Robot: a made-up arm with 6 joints. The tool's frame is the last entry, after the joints.
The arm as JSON. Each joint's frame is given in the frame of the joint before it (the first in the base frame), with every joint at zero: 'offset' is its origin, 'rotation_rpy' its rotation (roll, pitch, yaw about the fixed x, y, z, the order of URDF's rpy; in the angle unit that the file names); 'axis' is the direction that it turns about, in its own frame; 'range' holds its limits. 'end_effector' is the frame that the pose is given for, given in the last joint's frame.
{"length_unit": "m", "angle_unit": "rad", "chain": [
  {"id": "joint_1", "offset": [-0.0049, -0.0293, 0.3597], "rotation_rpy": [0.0, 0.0, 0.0], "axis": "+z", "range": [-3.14, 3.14]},
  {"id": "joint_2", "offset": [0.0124, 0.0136, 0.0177], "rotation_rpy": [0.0, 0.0, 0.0], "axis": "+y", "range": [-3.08, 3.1]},
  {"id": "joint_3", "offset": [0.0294, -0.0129, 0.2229], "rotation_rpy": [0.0, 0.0, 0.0], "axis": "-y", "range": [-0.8, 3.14]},
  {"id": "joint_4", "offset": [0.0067, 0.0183, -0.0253], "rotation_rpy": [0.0, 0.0, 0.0], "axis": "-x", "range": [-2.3, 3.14]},
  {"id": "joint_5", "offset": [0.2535, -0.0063, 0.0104], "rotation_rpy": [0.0, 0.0, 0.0], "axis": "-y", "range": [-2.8, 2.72]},
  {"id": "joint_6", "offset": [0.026, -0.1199, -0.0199], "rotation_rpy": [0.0, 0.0, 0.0], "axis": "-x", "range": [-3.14, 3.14]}
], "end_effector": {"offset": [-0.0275, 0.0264, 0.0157], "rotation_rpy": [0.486, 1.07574, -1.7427]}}
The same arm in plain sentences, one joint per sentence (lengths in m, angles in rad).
The arm has six revolute joints in a row. What follows holds with every joint at zero, and every direction is one of the base frame's. The first joint sits 0.0049 m along -x and 0.0293 m along -y and 0.3597 m along +z from the base frame's origin and turns about +z, from -3.1400 to 3.1400 rad. The second joint sits 0.0124 m along +x and 0.0136 m along +y and 0.0177 m along +z from the first joint and turns about +y, from -3.0800 to 3.1000 rad. The third joint sits 0.0294 m along +x and 0.0129 m along -y and 0.2229 m along +z from the second joint and turns about -y, from -0.8000 to 3.1400 rad. The fourth joint sits 0.0067 m along +x and 0.0183 m along +y and 0.0253 m along -z from the third joint and turns about -x, from -2.3000 to 3.1400 rad. The fifth joint sits 0.2535 m along +x and 0.0063 m along -y and 0.0104 m along +z from the fourth joint and turns about -y, from -2.8000 to 2.7200 rad. The sixth joint sits 0.0260 m along +x and 0.1199 m along -y and 0.0199 m along -z from the fifth joint and turns about -x, from -3.1400 to 3.1400 rad. The tool frame, which is the frame that the pose is given for, sits 0.0275 m along -x and 0.0264 m along +y and 0.0157 m along +z from the sixth joint; its axes are the base frame's turned by roll 0.4860, pitch 1.0757 and yaw -1.7427 rad (as in URDF: about the fixed x, then y, then z).
